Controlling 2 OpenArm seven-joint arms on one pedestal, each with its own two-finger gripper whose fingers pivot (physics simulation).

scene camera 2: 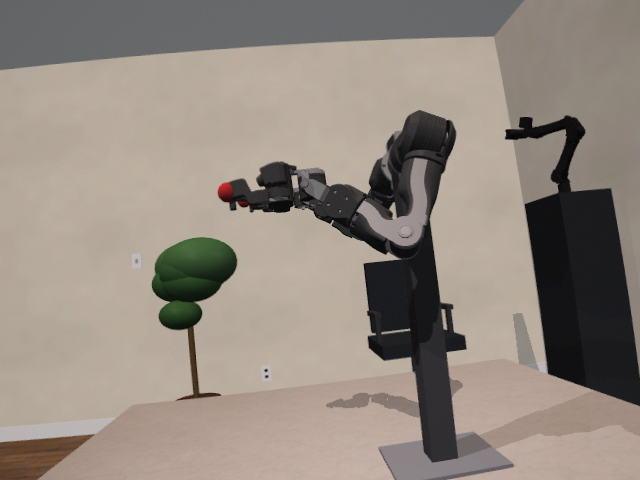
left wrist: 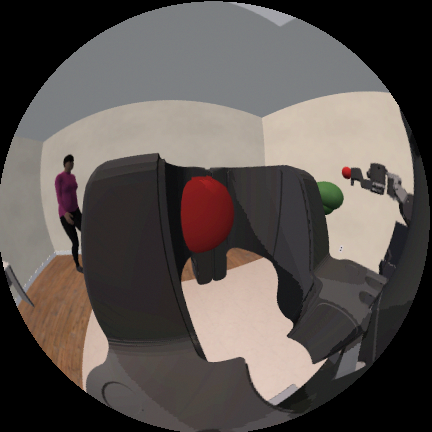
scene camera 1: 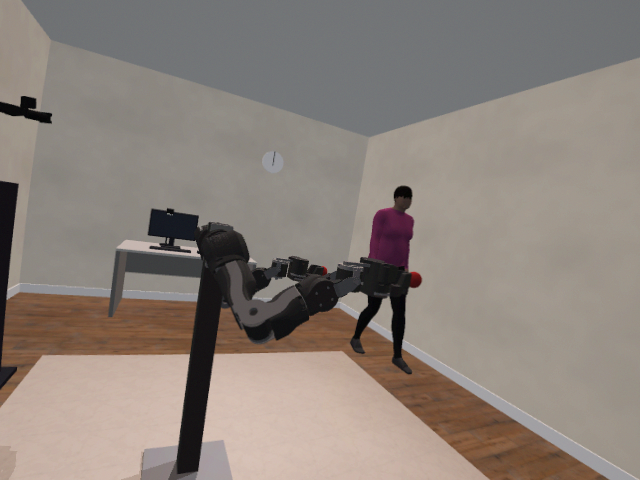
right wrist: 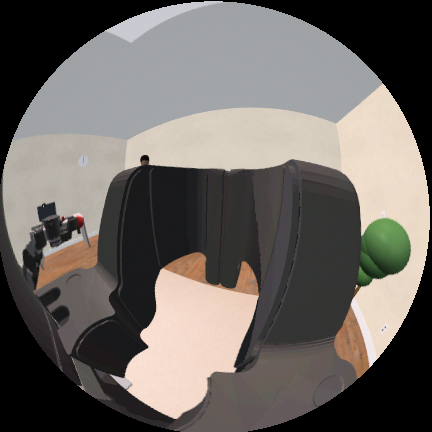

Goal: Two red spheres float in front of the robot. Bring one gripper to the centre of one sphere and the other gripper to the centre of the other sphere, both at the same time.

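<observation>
One red sphere (scene camera 1: 324, 270) (scene camera 2: 225, 191) (left wrist: 207, 215) (right wrist: 80, 221) is at the fingertips of my left gripper (scene camera 1: 316, 270) (scene camera 2: 235, 190) (left wrist: 211, 267), which is shut. In the left wrist view this sphere overlaps the fingers and bulges out on the camera's side. The other red sphere (scene camera 1: 415, 279) (scene camera 2: 243, 204) (left wrist: 346, 172) is at the fingertips of my right gripper (scene camera 1: 406, 281) (left wrist: 355, 175) (right wrist: 222, 227), also shut. It sticks out past the tips in scene camera 1. In the right wrist view this sphere does not show; the shut fingers cover that place.
A person (scene camera 1: 392, 237) (left wrist: 67, 192) in a magenta top is behind my right gripper in scene camera 1. A desk (scene camera 1: 122, 245) with a monitor (scene camera 1: 173, 225) stands farther back. A plant (scene camera 2: 199, 266), a chair (scene camera 2: 386, 295) and a dark cabinet (scene camera 2: 573, 279) bearing another arm (scene camera 2: 560, 126) also show.
</observation>
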